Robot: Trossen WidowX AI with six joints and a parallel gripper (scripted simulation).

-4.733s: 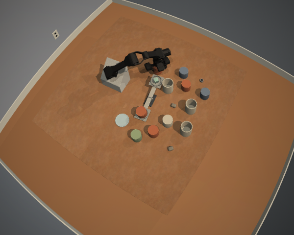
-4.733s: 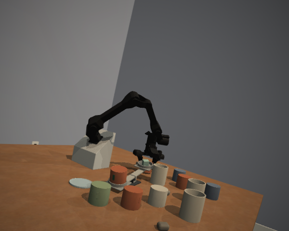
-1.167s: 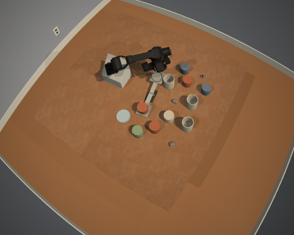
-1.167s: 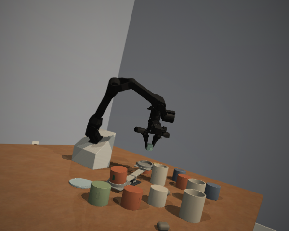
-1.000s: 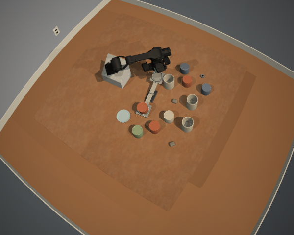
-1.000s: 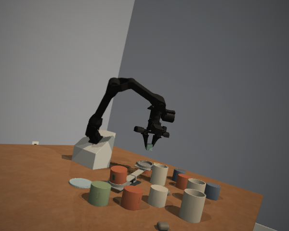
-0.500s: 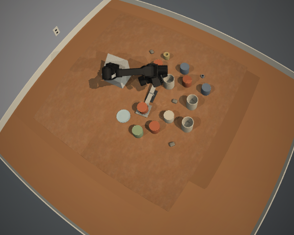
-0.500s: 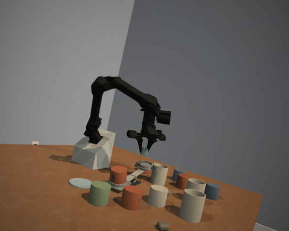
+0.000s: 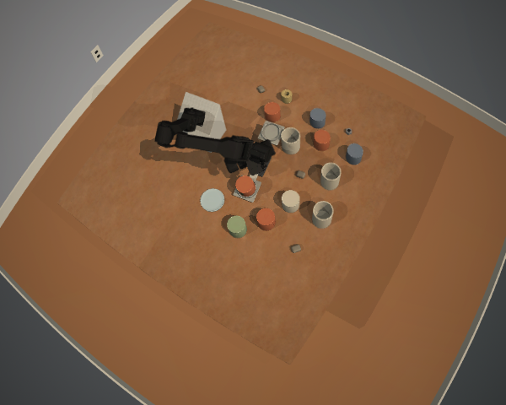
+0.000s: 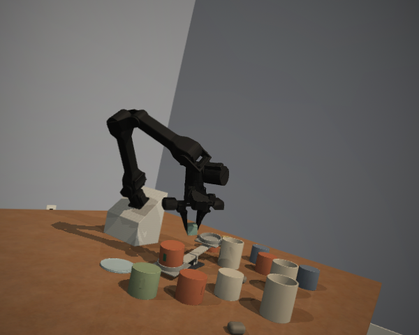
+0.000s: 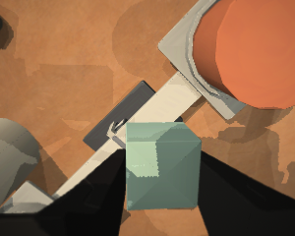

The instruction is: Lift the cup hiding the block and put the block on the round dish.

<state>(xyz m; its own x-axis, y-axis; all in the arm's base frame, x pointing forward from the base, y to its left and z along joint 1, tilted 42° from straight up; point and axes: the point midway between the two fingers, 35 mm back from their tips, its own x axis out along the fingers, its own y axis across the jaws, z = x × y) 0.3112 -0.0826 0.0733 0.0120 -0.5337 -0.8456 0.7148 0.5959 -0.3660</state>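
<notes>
Now: the orange cup 10 mm behind my gripper tip, 90 mm to the right of it and 70 mm below it. Round my gripper tip: round pale blue dish: 130 mm behind, 160 mm to the right, 130 mm below; cream cup: 170 mm ahead, 40 mm to the right, 90 mm below; pale green block: 10 mm above.
</notes>
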